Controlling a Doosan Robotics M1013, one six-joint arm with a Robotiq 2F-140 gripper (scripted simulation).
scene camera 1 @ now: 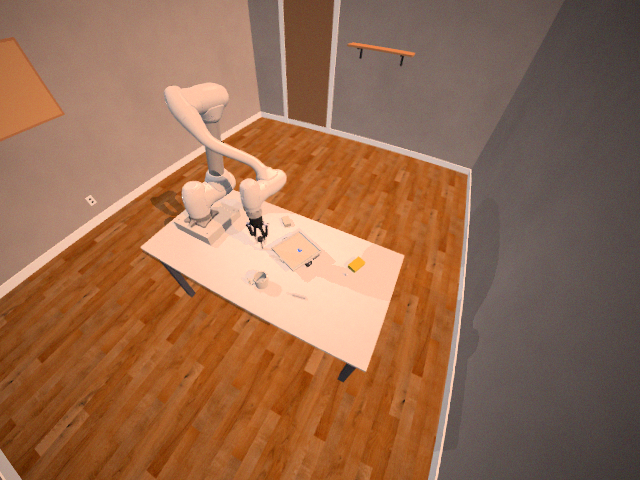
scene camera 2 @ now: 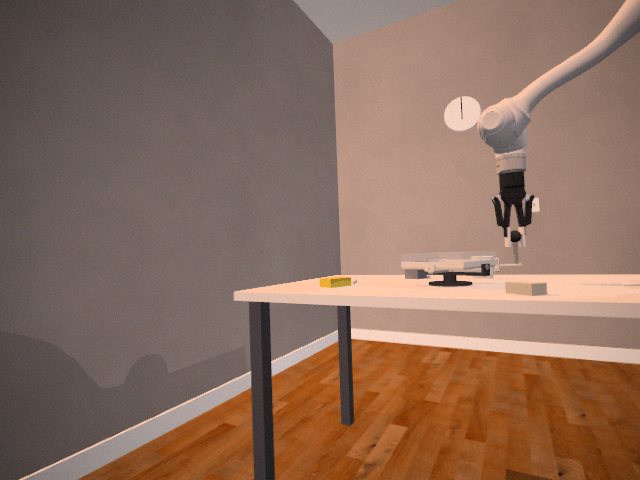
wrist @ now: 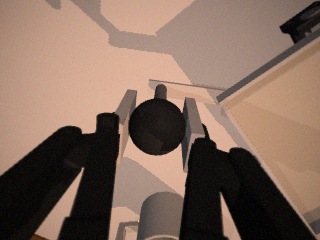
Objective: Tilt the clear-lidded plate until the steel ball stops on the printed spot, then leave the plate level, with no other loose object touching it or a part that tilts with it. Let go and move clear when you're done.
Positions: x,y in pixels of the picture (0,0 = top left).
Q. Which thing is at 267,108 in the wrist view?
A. A clear-lidded plate.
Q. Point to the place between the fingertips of the gripper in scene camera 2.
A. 515,246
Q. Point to a clear-lidded plate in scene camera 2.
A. At 415,265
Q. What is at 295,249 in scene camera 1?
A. A clear-lidded plate.
